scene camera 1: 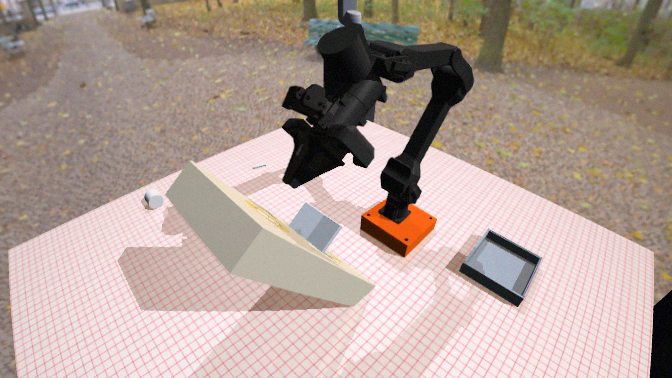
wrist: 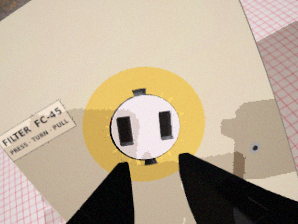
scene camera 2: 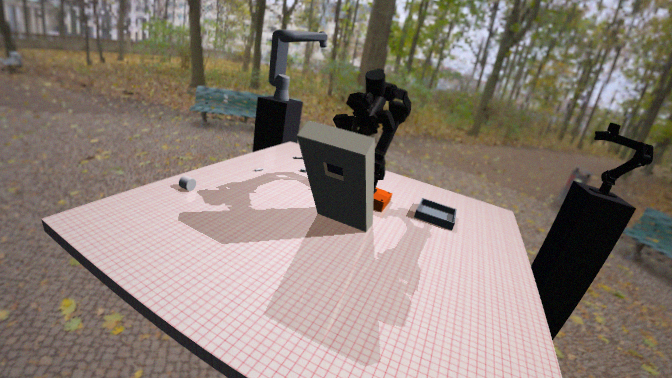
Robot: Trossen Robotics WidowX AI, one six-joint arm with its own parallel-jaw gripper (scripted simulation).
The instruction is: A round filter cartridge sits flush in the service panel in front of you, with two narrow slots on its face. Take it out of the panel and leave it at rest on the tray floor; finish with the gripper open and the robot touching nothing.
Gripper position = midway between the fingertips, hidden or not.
Note:
In view: the gripper (scene camera 1: 287, 184), a white round filter cartridge (wrist: 144, 126), a cream service panel (scene camera 1: 248, 245) and a dark tray (scene camera 1: 501, 265).
The gripper shows as well in the wrist view (wrist: 154, 167) and in scene camera 2 (scene camera 2: 351, 141). The cream service panel also shows in the wrist view (wrist: 71, 71). The dark tray also shows in scene camera 2 (scene camera 2: 444, 216). Scene camera 2 misses the white round filter cartridge, which is hidden by the cream service panel.

